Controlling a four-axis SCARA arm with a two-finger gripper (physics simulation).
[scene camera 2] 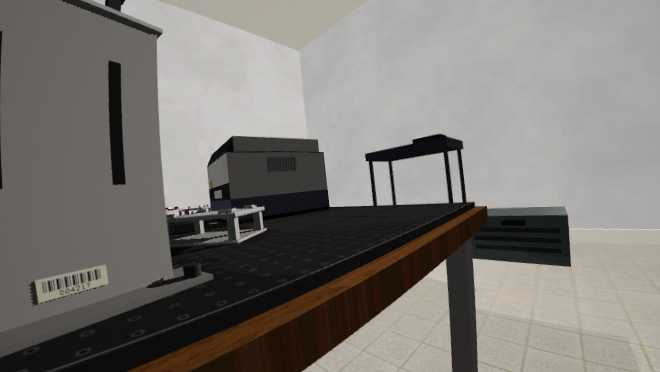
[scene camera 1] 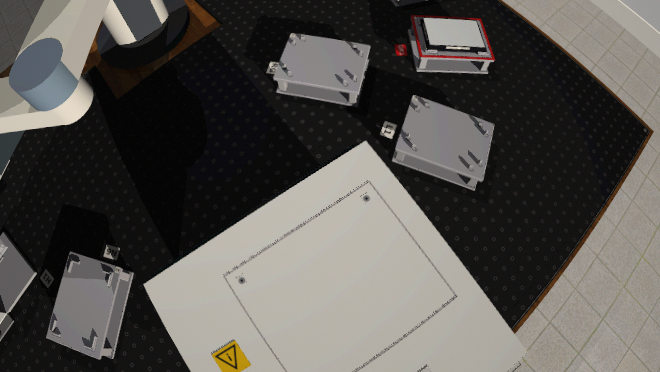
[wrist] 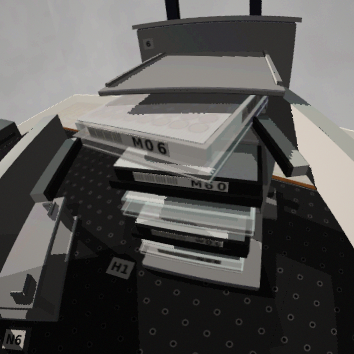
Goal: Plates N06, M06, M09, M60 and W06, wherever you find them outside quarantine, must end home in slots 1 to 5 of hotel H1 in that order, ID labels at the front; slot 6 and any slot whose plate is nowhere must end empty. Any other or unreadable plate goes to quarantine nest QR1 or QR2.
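Frame: origin at the arm's base, x left, y up, z ahead, level; centimetres.
Seen in the pictures: gripper, fingertip midpoint: (wrist: 162, 114); arm's base, origin of the base link: (scene camera 1: 143, 30).
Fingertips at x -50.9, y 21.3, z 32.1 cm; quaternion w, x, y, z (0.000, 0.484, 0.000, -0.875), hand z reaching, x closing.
Note:
Offsets run from my fingertips to a thing's top centre. "spot": to the spot under its first point.
In the wrist view my gripper (wrist: 162, 114) is open, its fingers on either side of hotel H1 @(spot: dx -11.7, dy +2.8, dz -2.7 cm) (wrist: 262, 35). Plate M06 @(dx -3.5, dy +0.5, dz +0.1 cm) (wrist: 150, 127) lies between them but is not gripped. It is turned askew and tilted under the top shelf, label towards me, its right side close to the right finger. Plate M60 @(dx -4.5, dy -2.4, dz +0.0 cm) (wrist: 200, 186) sits below it. Below that are a clear layer @(dx -4.5, dy -5.0, dz +0.0 cm) (wrist: 190, 215) with no readable label, a dark plate @(dx -4.5, dy -7.6, dz +0.0 cm) (wrist: 192, 241) and a clear-edged plate @(dx -4.5, dy -10.2, dz +0.0 cm) (wrist: 195, 260), whose labels are too blurred to read. The top shelf @(dx -5.5, dy +1.4, dz +0.2 cm) (wrist: 195, 72) bears no plate. A black plate with a light top @(dx +97.5, dy -13.6, dz +24.6 cm) (scene camera 1: 455, 32) sits on the red-rimmed quarantine nest @(dx +97.5, dy -14.4, dz +24.6 cm) (scene camera 1: 422, 59).
Nest N6 @(dx +9.9, dy -14.4, dz +20.1 cm) (scene camera 1: 87, 300) (wrist: 30, 245) stands beside the hotel. Two grey nests @(spot: dx +71.8, dy -15.0, dz +12.7 cm) (scene camera 1: 322, 62) @(spot: dx +77.1, dy -15.0, dz +39.2 cm) (scene camera 1: 445, 137) stand further off. A large pale housing @(dx +41.1, dy +5.2, dz +50.1 cm) (scene camera 1: 325, 280) fills the lower middle of scene camera 1. Scene camera 2 shows a grey instrument @(spot: dx +26.6, dy -6.0, dz +45.7 cm) (scene camera 2: 275, 172) and a tall grey panel @(spot: dx -13.4, dy -8.0, dz +3.0 cm) (scene camera 2: 75, 150).

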